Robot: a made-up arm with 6 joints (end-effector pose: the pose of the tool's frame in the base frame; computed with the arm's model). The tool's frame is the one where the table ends.
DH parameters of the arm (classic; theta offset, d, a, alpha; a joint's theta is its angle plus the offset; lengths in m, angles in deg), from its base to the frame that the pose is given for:
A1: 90 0.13 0.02 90
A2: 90 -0.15 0.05 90
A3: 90 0.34 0.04 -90
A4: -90 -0.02 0.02 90
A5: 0 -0.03 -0.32 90
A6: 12.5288 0 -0.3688 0
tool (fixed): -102.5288 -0.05 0 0
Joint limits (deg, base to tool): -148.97..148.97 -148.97..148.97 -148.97..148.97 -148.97..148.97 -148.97..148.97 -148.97..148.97
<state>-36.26 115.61 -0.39 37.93 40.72 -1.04</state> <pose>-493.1 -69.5 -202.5 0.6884 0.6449 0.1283 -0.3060</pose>
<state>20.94 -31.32 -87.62 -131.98 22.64 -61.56</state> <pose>-575.3 621.0 423.2 0.2119 -0.3716 -0.6331 0.6452</pose>
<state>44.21 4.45 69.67 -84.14 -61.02 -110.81</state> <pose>-269.0 -222.9 31.1 0.4110 -0.4781 0.7731 0.0691</pose>
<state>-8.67 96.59 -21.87 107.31 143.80 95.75</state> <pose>-178.6 -191.7 33.0 0.2238 0.5279 0.5270 0.6273</pose>
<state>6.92 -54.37 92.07 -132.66 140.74 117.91</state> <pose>-97.2 529.6 -156.1 0.3005 0.3906 -0.1720 -0.8530</pose>
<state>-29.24 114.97 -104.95 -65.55 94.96 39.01</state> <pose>-793.1 103.3 685.5 0.6389 -0.3585 0.0661 -0.6774</pose>
